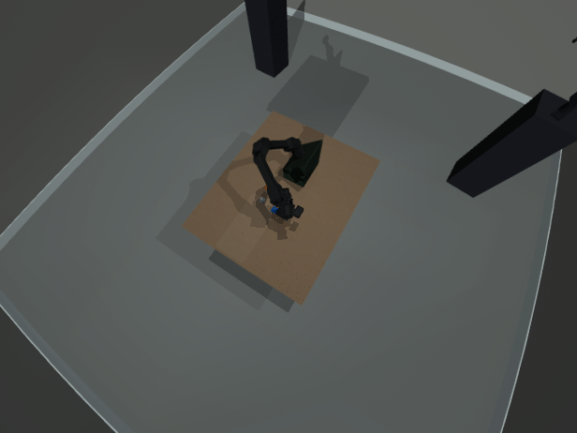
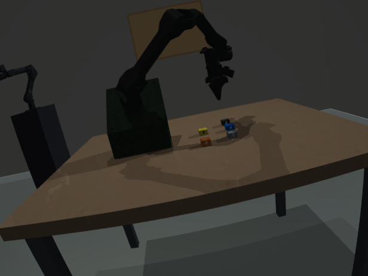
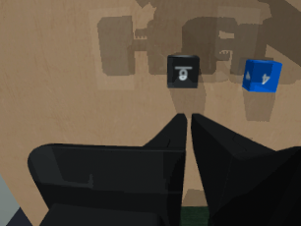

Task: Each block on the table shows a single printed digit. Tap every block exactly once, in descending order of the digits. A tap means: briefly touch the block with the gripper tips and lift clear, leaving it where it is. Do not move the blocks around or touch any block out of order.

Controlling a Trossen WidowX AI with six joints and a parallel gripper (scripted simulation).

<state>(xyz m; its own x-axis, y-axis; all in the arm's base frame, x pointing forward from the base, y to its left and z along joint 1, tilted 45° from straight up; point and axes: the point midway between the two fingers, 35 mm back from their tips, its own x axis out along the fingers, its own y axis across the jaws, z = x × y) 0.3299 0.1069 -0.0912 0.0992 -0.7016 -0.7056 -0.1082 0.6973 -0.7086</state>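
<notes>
The blue block is 100 mm below my gripper tip, 90 mm to the right of it and 20 mm ahead of it. From my gripper tip the other things lie so: grey block 200 mm to the right, 100 mm below, 10 mm ahead; then yellow block 100 mm below, 90 mm to the right, 90 mm behind; then black block 100 mm below, 10 mm ahead.
</notes>
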